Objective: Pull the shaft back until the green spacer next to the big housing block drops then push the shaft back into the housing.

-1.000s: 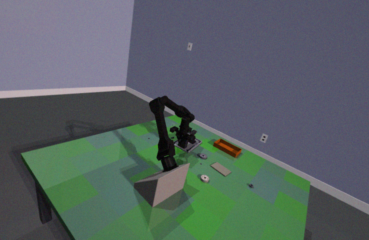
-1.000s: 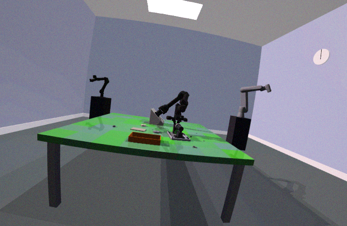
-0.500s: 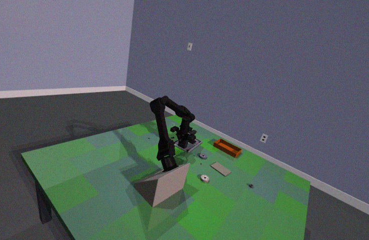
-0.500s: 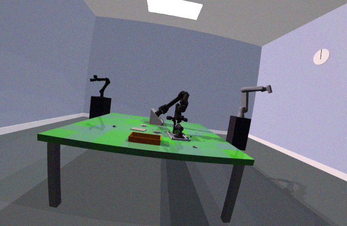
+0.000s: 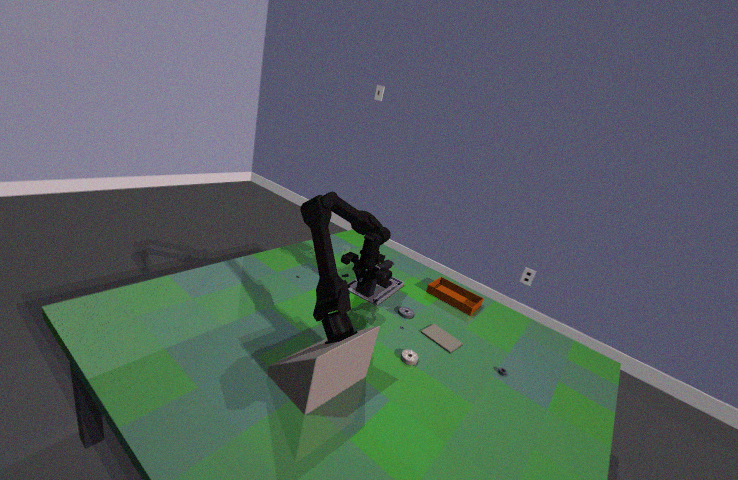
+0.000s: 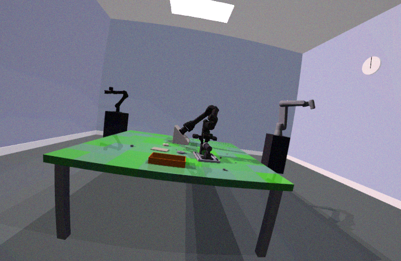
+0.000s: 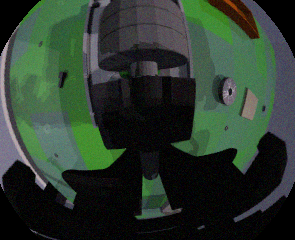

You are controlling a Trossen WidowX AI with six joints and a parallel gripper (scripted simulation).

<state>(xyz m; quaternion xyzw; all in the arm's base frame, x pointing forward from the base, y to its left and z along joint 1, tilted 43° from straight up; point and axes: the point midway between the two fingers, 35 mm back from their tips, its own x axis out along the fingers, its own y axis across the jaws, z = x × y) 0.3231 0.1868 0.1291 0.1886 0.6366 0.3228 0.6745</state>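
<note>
My gripper tip is 7 cm short of the thin green spacer, 2 cm above it and 1 cm to the right of it. Also, from my gripper tip: white ring (32 cm to the right, 10 cm behind, 4 cm below); grey washer (16 cm to the right, 8 cm ahead, 4 cm below); flat grey plate (32 cm to the right, 8 cm ahead, 4 cm below).
</note>
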